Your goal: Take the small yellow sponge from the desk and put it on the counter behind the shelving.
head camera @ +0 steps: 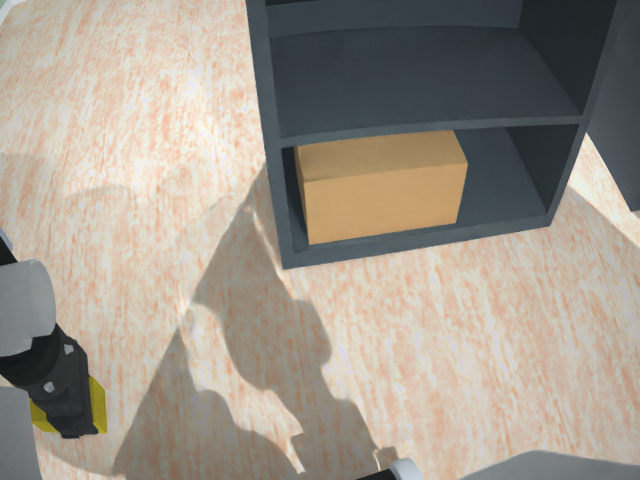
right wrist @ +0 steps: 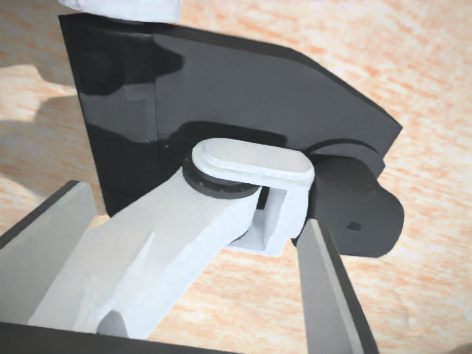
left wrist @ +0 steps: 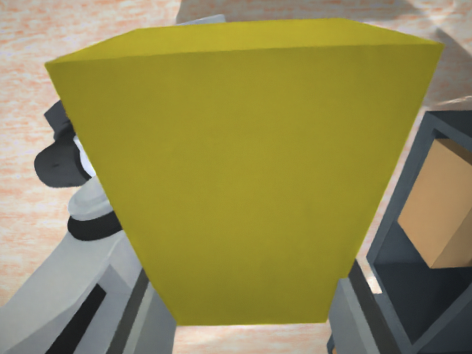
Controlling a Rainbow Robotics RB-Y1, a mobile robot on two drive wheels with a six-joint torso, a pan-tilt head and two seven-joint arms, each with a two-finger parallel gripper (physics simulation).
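Places are measured from the robot's base along level axes (x ahead, y left, z up), in centimetres.
Where they show: left gripper, fingertip midpoint: [head camera: 89, 407] [left wrist: 246, 238]; right gripper, fingertip midpoint: [right wrist: 200, 214].
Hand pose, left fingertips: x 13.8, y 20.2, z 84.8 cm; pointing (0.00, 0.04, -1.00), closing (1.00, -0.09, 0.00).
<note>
After its pixels a point has its place.
The yellow sponge [head camera: 98, 405] @(x 13.3, y 18.3, z 86.0 cm) [left wrist: 245, 175] @(x 14.7, y 25.8, z 88.0 cm) is a tapered-looking block; it fills the middle of the left wrist view and shows at the lower left of the head view. My left gripper [head camera: 80, 431] [left wrist: 252, 305] is shut on it, a finger at each side, and holds it above the floor. My right gripper [right wrist: 200, 214] @(x -22.6, y -22.1, z 54.6 cm) is open and empty, its fingers wide apart. The dark shelving [head camera: 266, 103] @(x 79.7, y -19.0, z 65.0 cm) [left wrist: 412, 167] @(x 76.4, y -40.1, z 5.4 cm) stands at the upper right of the head view and the right of the left wrist view. The counter and the desk do not show in these views.
A tan box [head camera: 382, 206] @(x 77.4, y -46.1, z 20.6 cm) [left wrist: 435, 215] @(x 76.8, y -50.1, z 24.6 cm) sits in the shelving's lowest compartment. A dark panel [head camera: 620, 129] @(x 83.2, y -153.4, z 21.2 cm) stands beyond the shelving at the right edge. Speckled floor [head camera: 155, 129] @(x 159.4, y 14.4, z 0.0 cm) lies left of and before the shelving. My dark base [right wrist: 225, 90] @(x -20.6, y -15.5, z 16.9 cm) shows under the right wrist.
</note>
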